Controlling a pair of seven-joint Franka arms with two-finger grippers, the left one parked.
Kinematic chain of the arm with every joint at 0, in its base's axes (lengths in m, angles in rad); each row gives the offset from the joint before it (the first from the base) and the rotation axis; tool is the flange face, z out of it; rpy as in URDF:
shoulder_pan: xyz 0 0 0.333 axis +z
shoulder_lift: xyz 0 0 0 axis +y
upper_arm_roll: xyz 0 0 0.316 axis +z
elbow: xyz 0.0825 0 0 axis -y
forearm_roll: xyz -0.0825 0 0.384 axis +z
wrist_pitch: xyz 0 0 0 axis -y
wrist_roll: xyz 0.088 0 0 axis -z
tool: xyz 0 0 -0.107 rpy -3.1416 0 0
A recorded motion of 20 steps. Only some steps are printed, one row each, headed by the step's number.
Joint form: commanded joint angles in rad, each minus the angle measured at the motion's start. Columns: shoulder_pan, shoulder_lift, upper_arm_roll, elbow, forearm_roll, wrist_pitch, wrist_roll.
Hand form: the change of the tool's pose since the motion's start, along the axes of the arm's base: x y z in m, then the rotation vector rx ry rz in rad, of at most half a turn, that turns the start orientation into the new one. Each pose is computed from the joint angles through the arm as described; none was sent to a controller.
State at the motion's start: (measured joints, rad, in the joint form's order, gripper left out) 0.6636 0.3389 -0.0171 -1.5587 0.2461 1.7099 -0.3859
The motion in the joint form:
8: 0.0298 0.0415 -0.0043 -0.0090 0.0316 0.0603 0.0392
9: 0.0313 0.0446 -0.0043 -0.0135 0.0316 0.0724 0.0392
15: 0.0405 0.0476 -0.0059 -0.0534 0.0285 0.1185 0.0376
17: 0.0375 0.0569 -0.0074 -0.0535 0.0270 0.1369 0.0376
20: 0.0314 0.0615 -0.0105 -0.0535 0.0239 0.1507 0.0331
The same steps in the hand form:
8: -0.0038 0.0198 -0.0264 0.0110 0.0108 -0.0368
9: -0.0035 0.0208 -0.0297 0.0126 0.0069 -0.0383
15: -0.0073 0.0220 -0.0469 0.0076 0.0001 -0.0393
17: -0.0030 0.0210 -0.0518 0.0097 -0.0091 -0.0474
20: 0.0026 0.0173 -0.0539 0.0122 -0.0199 -0.0539

